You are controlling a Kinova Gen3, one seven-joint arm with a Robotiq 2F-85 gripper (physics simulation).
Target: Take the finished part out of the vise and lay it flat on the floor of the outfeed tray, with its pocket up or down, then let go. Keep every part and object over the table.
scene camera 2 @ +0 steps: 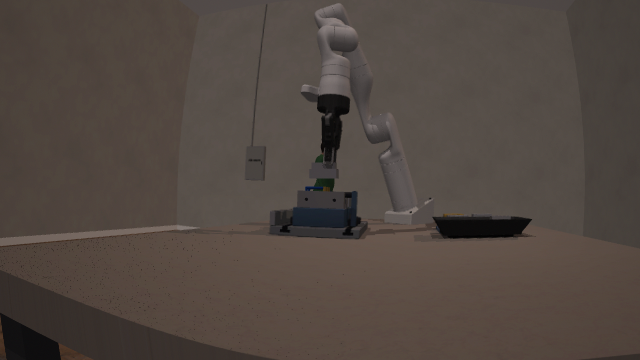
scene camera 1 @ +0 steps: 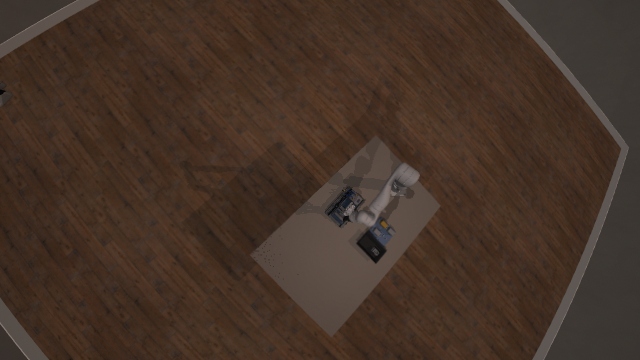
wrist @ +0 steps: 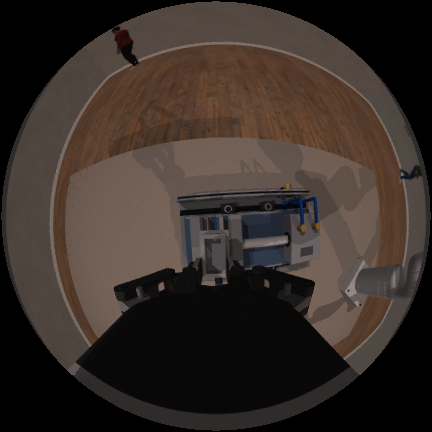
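Seen in the pictures: gripper, fingertip midpoint: (scene camera 2: 329, 165) (wrist: 213, 264); arm's base at its link origin: (scene camera 2: 405, 206) (wrist: 362, 280).
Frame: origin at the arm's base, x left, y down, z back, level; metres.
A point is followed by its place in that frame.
The finished part (scene camera 2: 324, 173) {x -0.294, y -0.077, z -0.475 m} (wrist: 216, 255) {x -0.292, y -0.088, z -0.454 m}, a light grey block, is clear above the vise (scene camera 2: 320, 218) {x -0.300, y 0.019, z -0.517 m} (wrist: 262, 225) {x -0.306, y -0.002, z -0.365 m} (scene camera 1: 336, 212) {x -0.342, y -0.038, z -0.473 m} in the second scene view. Its pocket faces the wrist camera, so it is up, and the block looks about level. My gripper (scene camera 2: 329, 163) {x -0.283, y -0.096, z -0.460 m} (wrist: 213, 264) {x -0.283, y -0.096, z -0.460 m} is shut on the part, fingers on opposite sides. In the wrist view the part overlaps the vise's jaws from above. The black tray (scene camera 1: 366, 241) {x 0.022, y 0.046, z -0.530 m} (scene camera 2: 482, 228) {x 0.051, y 0.036, z -0.602 m}, apparently the outfeed tray, stands on the table away from the vise; a small grey shape shows in it.
A blue plate (scene camera 1: 384, 238) {x 0.152, y 0.049, z -0.425 m} with a yellow block (scene camera 1: 384, 224) {x 0.073, y 0.014, z -0.331 m} and grey pieces adjoins the black tray. Blue bent tubes (wrist: 301, 212) {x -0.313, y -0.051, z -0.304 m} rise at one end of the vise. The robot's base (scene camera 2: 402, 217) {x -0.023, y 0.036, z -0.059 m} stands behind. A green-clad person (scene camera 2: 325, 184) shows beyond the vise.
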